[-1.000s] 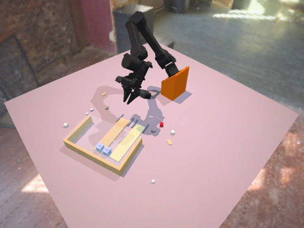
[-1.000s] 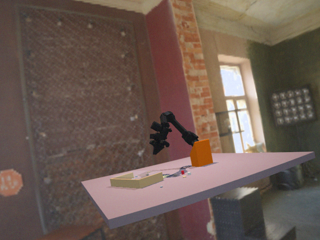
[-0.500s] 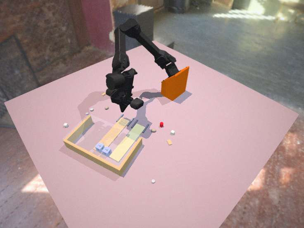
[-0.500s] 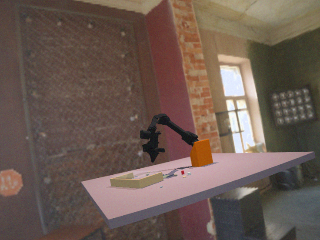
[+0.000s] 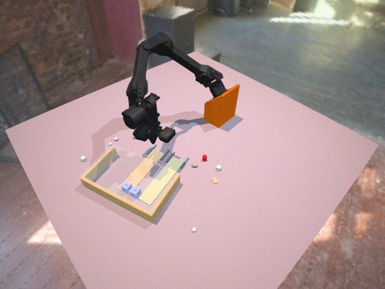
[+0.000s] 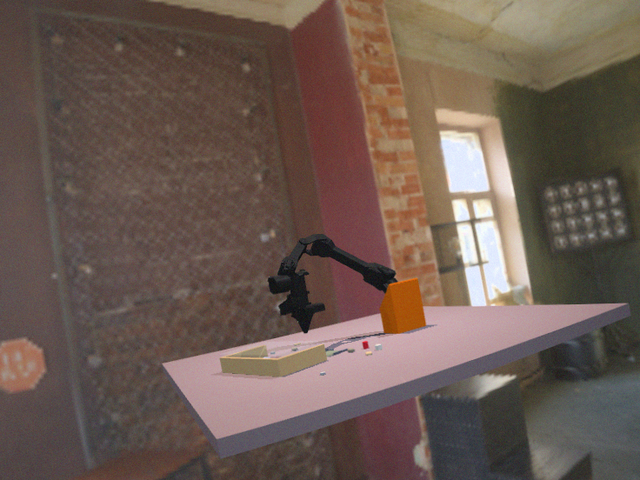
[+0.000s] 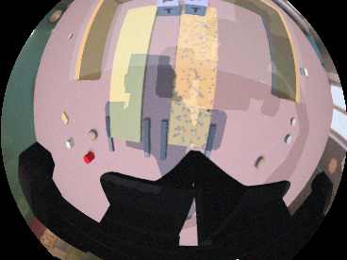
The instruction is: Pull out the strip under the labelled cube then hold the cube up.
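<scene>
Right now my gripper tip is 90 mm short of the speckled strip, 70 mm above it and 20 mm to the right of it. Round my gripper tip: tan chip (270 mm to the left, 70 mm below, 70 mm behind); red cylinder (170 mm to the left, 130 mm behind, 60 mm below).
</scene>
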